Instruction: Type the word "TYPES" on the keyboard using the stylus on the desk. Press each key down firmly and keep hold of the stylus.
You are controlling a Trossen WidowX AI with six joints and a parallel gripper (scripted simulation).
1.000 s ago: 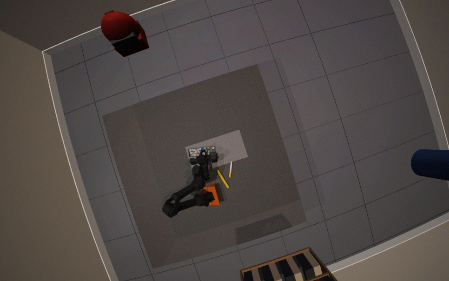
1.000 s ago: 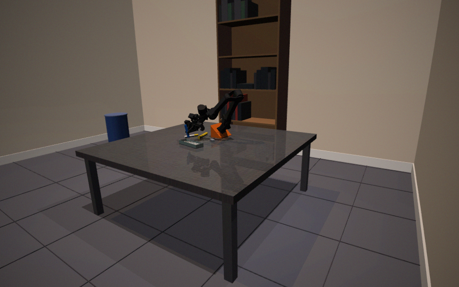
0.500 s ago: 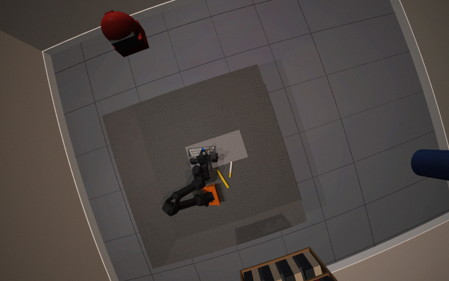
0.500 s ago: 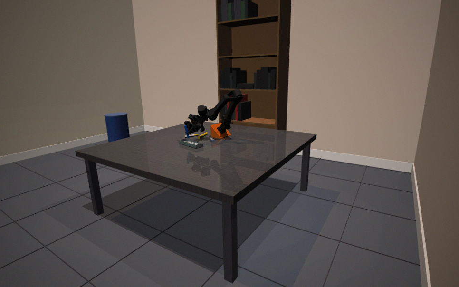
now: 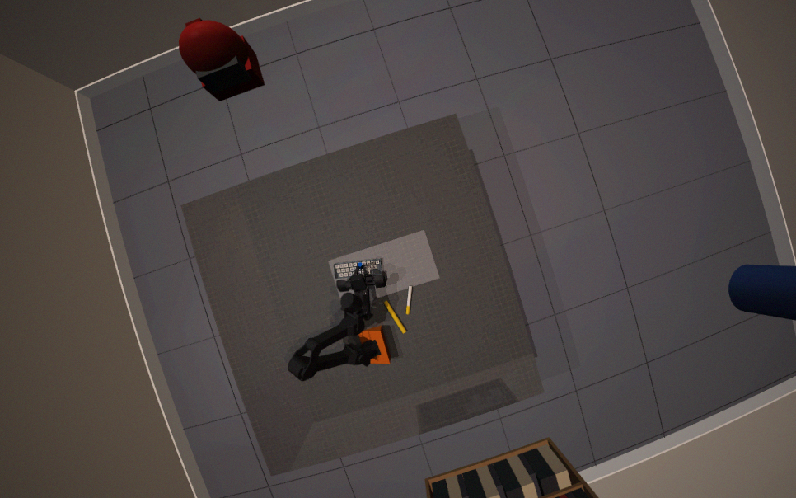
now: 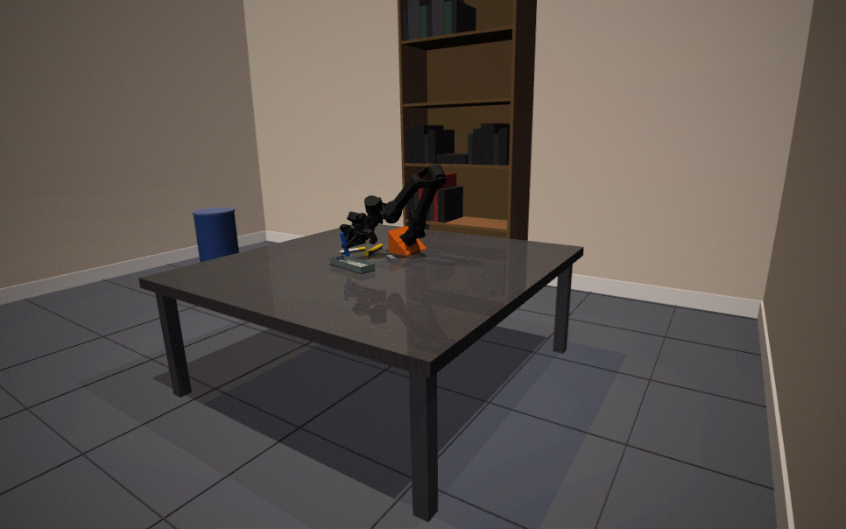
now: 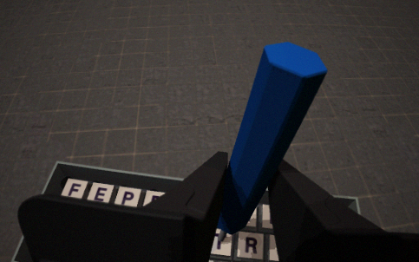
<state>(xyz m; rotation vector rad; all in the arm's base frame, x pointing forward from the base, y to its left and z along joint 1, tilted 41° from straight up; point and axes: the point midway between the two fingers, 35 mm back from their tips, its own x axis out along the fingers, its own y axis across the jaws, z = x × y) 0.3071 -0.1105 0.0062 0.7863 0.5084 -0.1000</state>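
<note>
Now: gripper tip 10 mm past the grey tip, 10 mm to the right of it and 50 mm above it. From my gripper tip the other things lie so: white pen: 230 mm behind, 120 mm to the right, 70 mm below; then small grey block: 180 mm behind, 100 mm to the left, 70 mm below; then blue stylus: 10 mm behind, 10 mm to the left, 20 mm below.
</note>
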